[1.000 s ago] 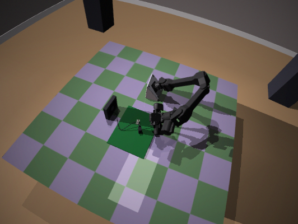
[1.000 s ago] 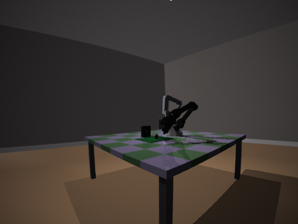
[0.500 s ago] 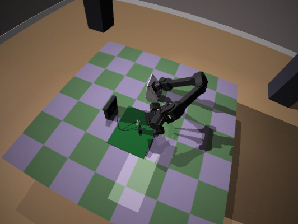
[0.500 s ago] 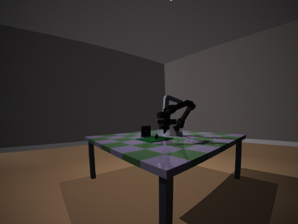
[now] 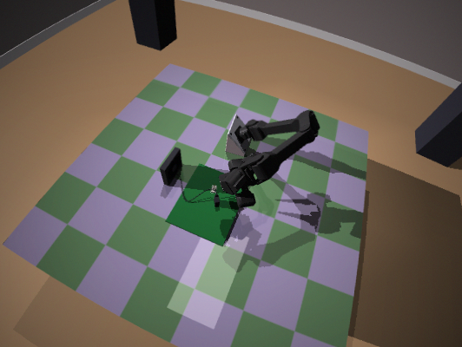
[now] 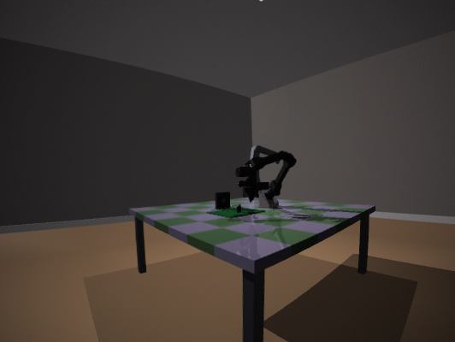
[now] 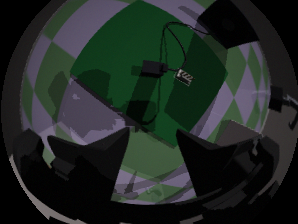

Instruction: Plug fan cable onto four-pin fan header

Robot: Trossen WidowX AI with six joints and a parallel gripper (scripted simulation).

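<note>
The black plug lies 5 cm ahead of my gripper tip, 6 cm to the right of it and 5 cm below it. Round my gripper tip: green board: 5 cm ahead, 9 cm to the right, 9 cm below; then black fan: 1 cm ahead, 29 cm to the right, 1 cm below.
</note>
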